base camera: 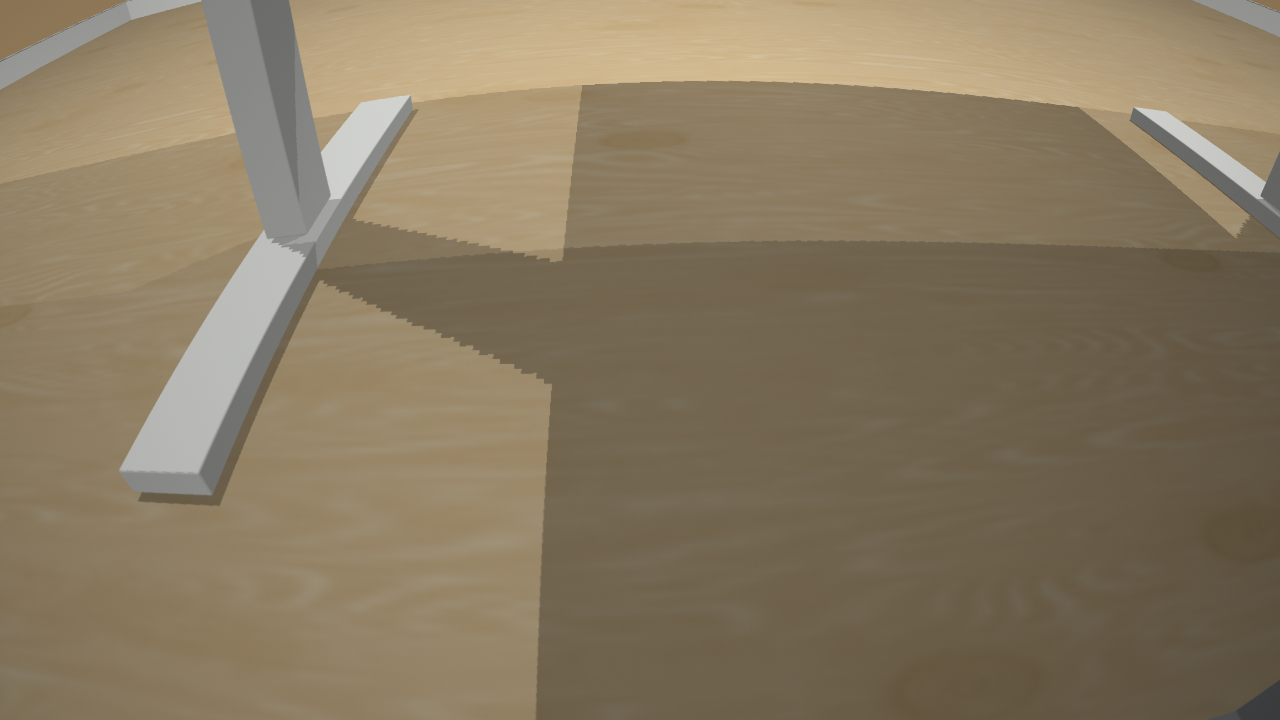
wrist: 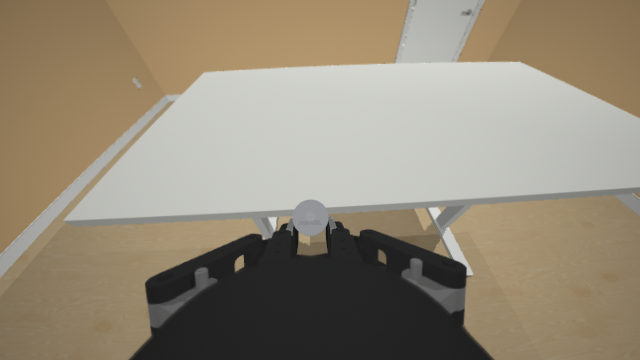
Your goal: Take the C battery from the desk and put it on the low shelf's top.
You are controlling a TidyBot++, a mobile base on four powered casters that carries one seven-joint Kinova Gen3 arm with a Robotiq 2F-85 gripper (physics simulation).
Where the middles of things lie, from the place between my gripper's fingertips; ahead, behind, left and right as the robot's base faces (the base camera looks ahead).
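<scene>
The C battery (wrist: 310, 217) has my gripper 20 mm below it.
</scene>
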